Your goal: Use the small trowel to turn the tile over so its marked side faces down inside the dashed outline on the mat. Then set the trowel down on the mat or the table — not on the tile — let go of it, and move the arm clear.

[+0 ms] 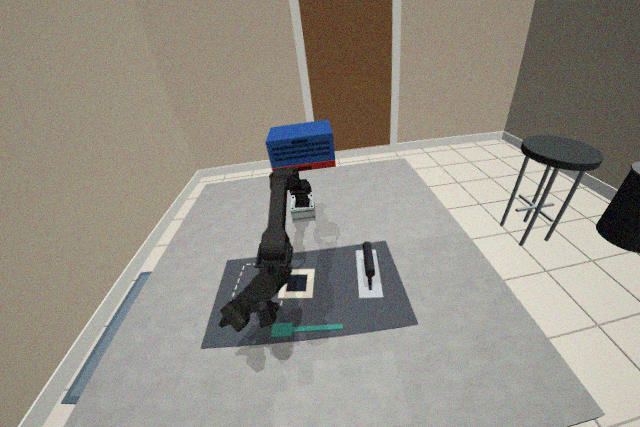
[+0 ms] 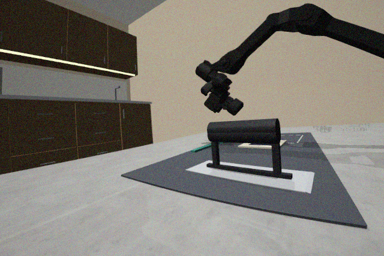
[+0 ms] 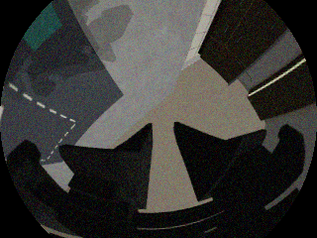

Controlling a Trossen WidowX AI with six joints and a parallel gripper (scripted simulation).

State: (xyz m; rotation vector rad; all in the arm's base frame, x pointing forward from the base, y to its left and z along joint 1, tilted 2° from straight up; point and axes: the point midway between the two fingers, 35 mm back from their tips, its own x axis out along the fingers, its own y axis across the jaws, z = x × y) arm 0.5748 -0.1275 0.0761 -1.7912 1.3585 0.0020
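Right now my gripper tip is 26 cm past the grey plate tool, 40 cm to the right of it and 10 cm above it. The rest, counted from my gripper tip: dark mat: 19 cm behind, 18 cm to the left, 16 cm below; teal trowel: 5 cm behind, 17 cm to the left, 14 cm below; cream tile: 21 cm behind, 15 cm to the left, 14 cm below.
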